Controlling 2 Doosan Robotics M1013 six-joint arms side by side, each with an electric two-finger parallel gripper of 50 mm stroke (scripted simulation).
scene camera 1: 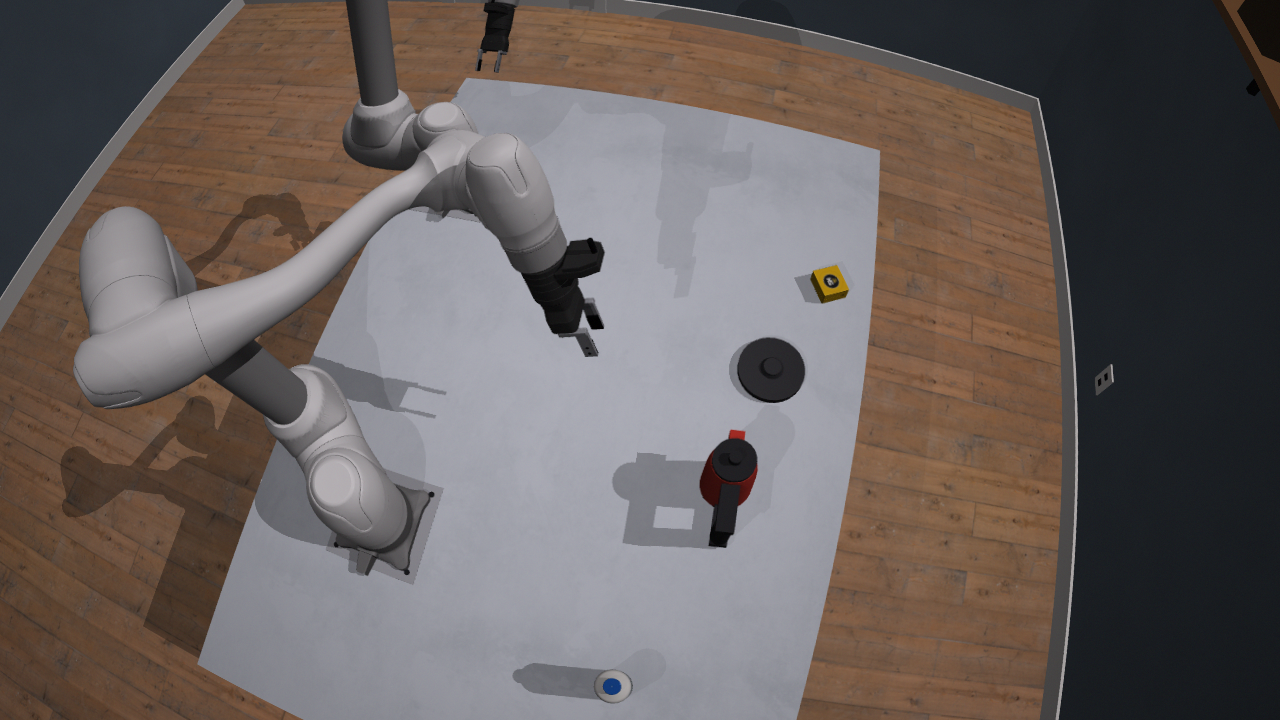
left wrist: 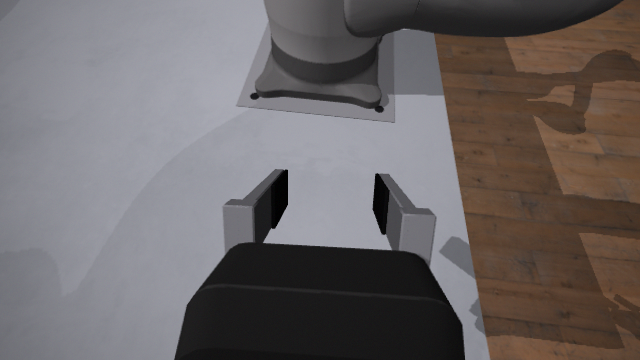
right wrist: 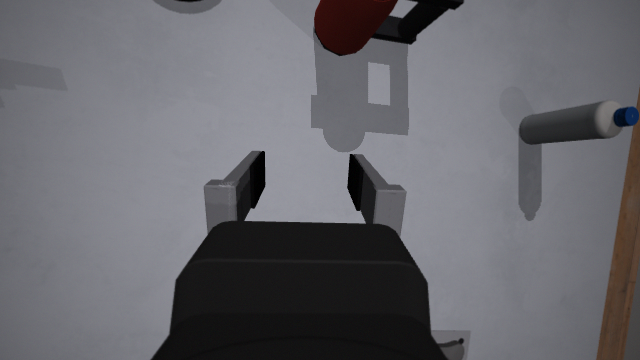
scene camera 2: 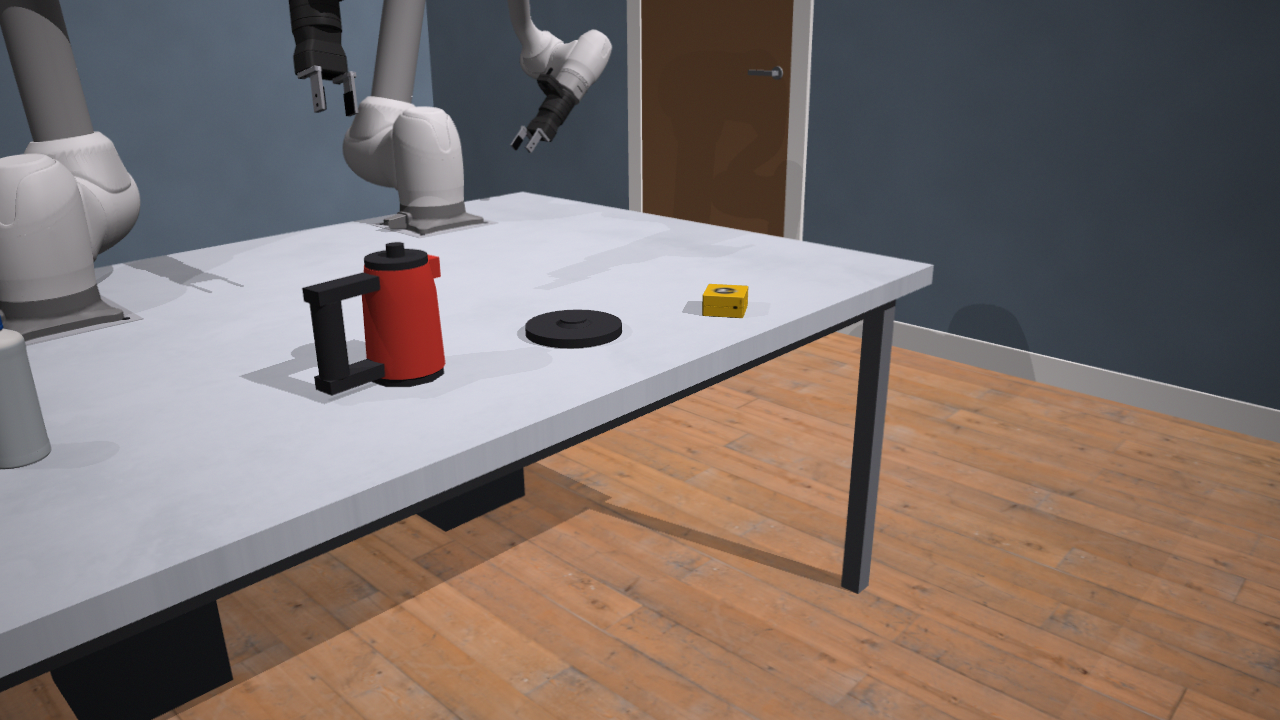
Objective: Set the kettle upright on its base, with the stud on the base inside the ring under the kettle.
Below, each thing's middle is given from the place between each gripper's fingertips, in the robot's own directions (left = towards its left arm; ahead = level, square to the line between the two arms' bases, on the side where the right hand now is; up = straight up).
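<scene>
My right hand (scene camera 2: pixel 336 112) is 340 mm above the round black base (scene camera 1: pixel 771 370), and it is also 130 mm to the right of the base and 350 mm short of it. As for my left hand (scene camera 2: pixel 520 149), it is 150 mm above the base, 770 mm short of it and 820 mm to the left of it. By its middle, the round black base is nearer to my right hand than to my left hand.
</scene>
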